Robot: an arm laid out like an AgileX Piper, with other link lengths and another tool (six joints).
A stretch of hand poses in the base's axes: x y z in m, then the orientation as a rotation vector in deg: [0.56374, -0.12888, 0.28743, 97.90, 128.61, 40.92]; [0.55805, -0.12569, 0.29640, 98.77, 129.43, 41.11]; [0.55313, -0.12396, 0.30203, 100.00, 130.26, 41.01]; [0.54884, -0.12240, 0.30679, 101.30, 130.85, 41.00]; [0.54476, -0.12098, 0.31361, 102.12, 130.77, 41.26]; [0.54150, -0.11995, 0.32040, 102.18, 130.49, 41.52]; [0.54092, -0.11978, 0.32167, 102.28, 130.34, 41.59]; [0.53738, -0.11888, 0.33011, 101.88, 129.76, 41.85]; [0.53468, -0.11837, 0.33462, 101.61, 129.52, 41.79]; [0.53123, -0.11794, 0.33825, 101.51, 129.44, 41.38]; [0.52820, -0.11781, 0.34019, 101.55, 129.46, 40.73]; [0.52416, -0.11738, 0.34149, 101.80, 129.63, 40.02]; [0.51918, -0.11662, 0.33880, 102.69, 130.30, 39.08]
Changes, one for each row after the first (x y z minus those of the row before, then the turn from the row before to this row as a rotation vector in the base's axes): [-0.00569, 0.00319, 0.00897, 0.68, 0.98, 0.16]; [-0.00492, 0.00173, 0.00563, 0.63, 1.26, -0.01]; [-0.00429, 0.00156, 0.00476, 0.66, 1.13, -0.16]; [-0.00408, 0.00142, 0.00682, 0.47, 0.38, -0.33]; [-0.00326, 0.00103, 0.00679, 0.12, -0.19, -0.15]; [-0.00058, 0.00017, 0.00127, 0.04, -0.05, -0.12]; [-0.00354, 0.00090, 0.00844, -0.14, -0.65, -0.16]; [-0.00270, 0.00051, 0.00451, -0.21, -0.29, -0.05]; [-0.00345, 0.00043, 0.00363, -0.33, -0.02, -0.06]; [-0.00303, 0.00013, 0.00194, -0.40, 0.18, -0.08]; [-0.00404, 0.00043, 0.00130, -0.31, 0.42, -0.08]; [-0.00498, 0.00076, -0.00269, -0.06, 1.15, -0.06]
